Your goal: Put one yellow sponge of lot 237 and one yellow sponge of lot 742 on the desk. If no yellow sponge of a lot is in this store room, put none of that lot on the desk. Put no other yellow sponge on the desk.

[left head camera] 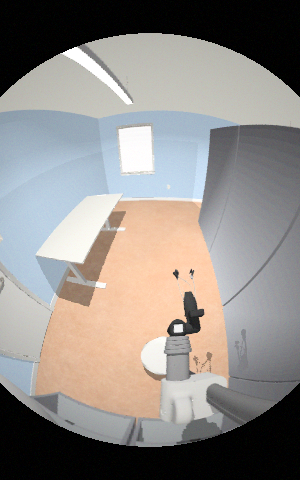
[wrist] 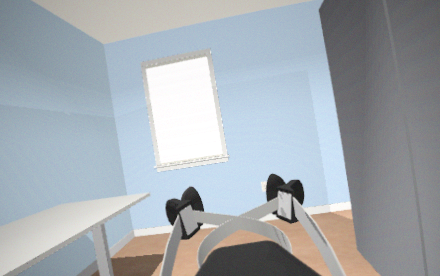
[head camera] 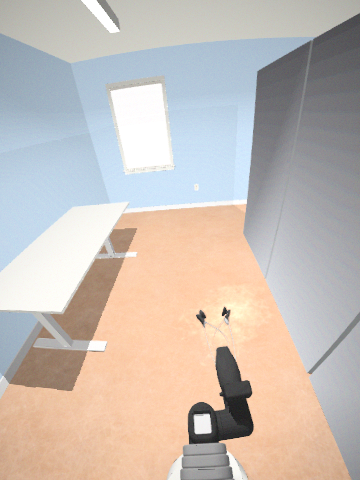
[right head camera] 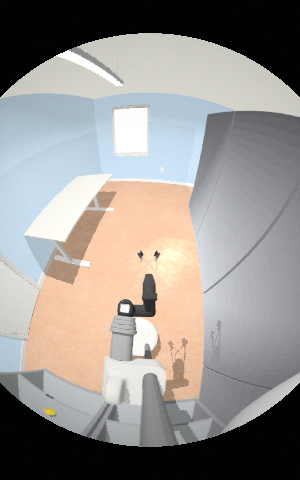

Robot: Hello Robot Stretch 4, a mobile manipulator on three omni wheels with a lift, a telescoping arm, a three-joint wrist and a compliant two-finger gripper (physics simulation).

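Observation:
A window (head camera: 139,108) (left head camera: 134,141) (wrist: 184,113) (right head camera: 130,123) is visible. Also visible is a white desk (left head camera: 71,240) (right head camera: 55,222). My gripper (head camera: 212,308) (wrist: 233,196) is visible too.

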